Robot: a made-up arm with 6 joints.
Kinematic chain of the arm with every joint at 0, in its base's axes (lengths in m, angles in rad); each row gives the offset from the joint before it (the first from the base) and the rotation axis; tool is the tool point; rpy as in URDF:
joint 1: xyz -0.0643 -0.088 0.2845 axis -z
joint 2: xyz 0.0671 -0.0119 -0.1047 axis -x
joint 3: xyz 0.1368 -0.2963 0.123 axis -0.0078 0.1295 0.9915
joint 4: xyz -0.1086 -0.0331 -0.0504 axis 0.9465 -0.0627 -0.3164
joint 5: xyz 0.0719 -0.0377 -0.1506 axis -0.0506 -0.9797 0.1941
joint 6: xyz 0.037 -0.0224 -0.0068 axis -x
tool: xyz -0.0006 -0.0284 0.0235 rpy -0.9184 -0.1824 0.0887
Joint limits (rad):
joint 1: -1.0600..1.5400
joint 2: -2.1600..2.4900
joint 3: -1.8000..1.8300
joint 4: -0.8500..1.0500
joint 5: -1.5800..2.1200
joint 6: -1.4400..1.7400
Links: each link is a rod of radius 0.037 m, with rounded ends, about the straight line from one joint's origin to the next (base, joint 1, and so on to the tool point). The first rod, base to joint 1, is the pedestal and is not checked.
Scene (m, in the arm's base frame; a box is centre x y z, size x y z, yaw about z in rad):
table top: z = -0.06
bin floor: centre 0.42 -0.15 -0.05 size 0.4 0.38 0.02 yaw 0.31
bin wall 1: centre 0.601 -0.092 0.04 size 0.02 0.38 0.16 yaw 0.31
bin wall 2: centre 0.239 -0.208 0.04 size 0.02 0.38 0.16 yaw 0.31
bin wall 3: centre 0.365 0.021 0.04 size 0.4 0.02 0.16 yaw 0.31
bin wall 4: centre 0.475 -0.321 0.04 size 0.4 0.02 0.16 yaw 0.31
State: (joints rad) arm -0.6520 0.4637 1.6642 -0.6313 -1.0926 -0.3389
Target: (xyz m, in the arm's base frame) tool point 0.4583 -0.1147 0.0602
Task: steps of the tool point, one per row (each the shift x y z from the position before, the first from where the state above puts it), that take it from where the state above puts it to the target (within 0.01 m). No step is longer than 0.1 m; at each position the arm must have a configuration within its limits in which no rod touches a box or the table.
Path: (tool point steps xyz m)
1: 0.0217 -0.0148 -0.0615
2: 0.0114 -0.0050 -0.0724
3: -0.0019 0.0066 -0.0799

